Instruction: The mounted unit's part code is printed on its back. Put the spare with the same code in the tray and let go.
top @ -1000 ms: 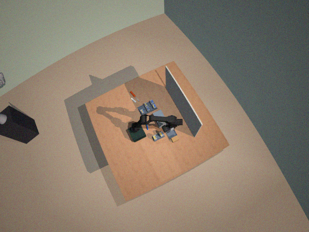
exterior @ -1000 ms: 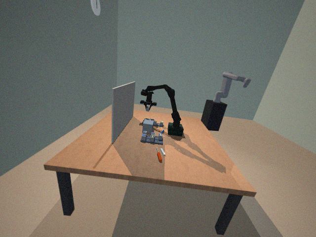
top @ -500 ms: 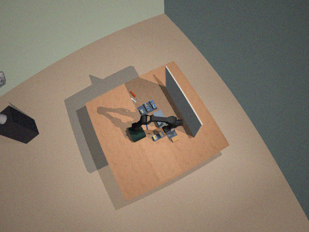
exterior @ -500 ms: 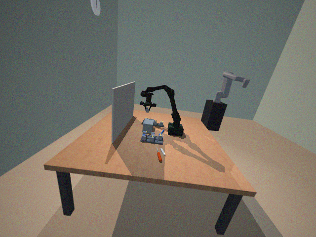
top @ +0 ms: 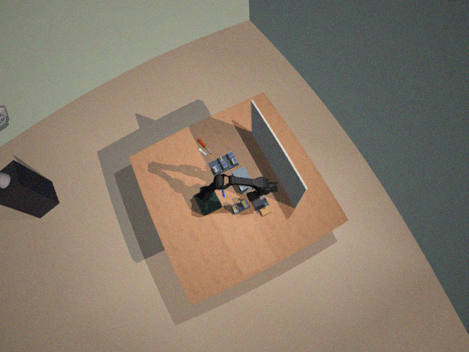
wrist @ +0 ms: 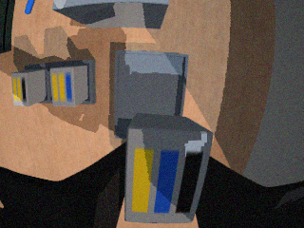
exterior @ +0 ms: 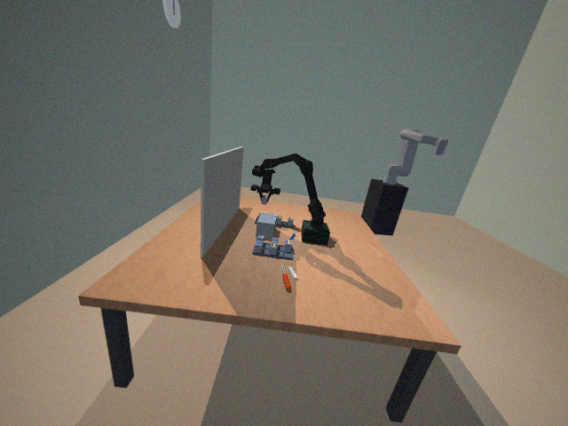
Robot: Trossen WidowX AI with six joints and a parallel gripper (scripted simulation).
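Right now the grey tray is 13 cm below my gripper tip and 1 cm behind it. Round my gripper tip: grey spare 3 cm above; then tall grey panel 23 cm ahead, 14 cm to the left, 9 cm above; then grey mounted unit 19 cm to the left, 8 cm below, 2 cm behind.
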